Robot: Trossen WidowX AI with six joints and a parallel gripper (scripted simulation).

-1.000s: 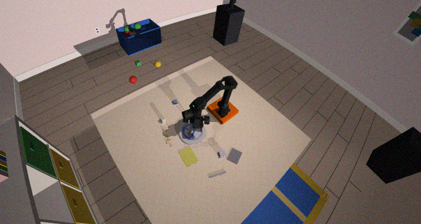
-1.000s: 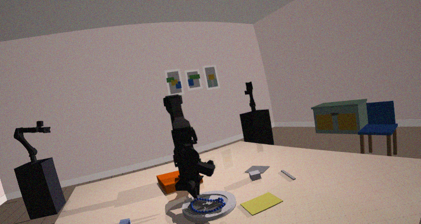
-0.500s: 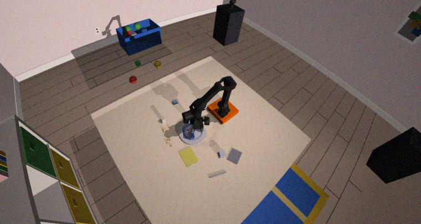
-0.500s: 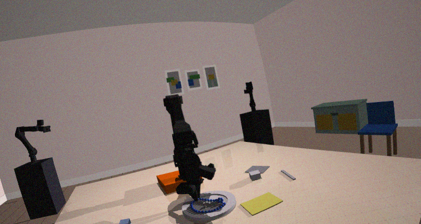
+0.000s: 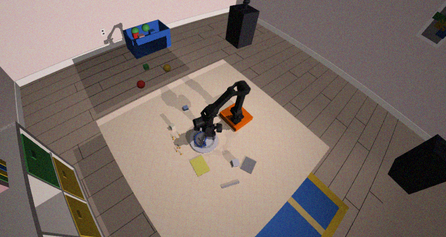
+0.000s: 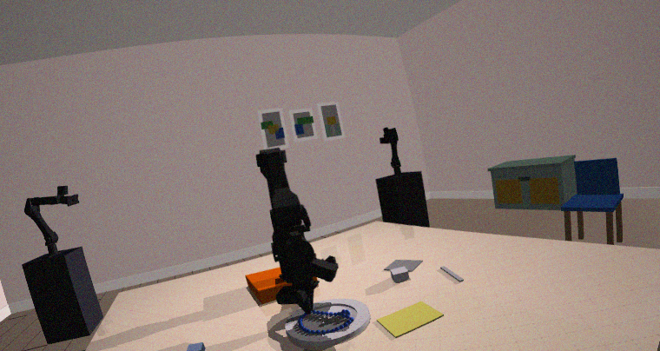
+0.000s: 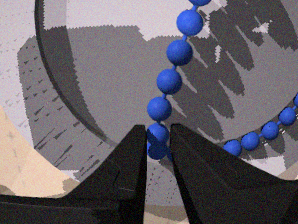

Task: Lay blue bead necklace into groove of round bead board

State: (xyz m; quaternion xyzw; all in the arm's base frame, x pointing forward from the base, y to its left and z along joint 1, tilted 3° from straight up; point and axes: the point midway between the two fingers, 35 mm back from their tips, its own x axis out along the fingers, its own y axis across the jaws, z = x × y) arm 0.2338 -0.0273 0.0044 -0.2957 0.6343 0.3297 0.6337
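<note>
The round bead board is 50 mm ahead of my gripper tip, 20 mm to the left of it and 10 mm below it. The rest, counted from my gripper tip: yellow sheet 180 mm ahead, 170 mm to the left, 10 mm below; small grey block 30 mm behind, 290 mm to the left; pale cube 180 mm ahead, 180 mm to the right.
</note>
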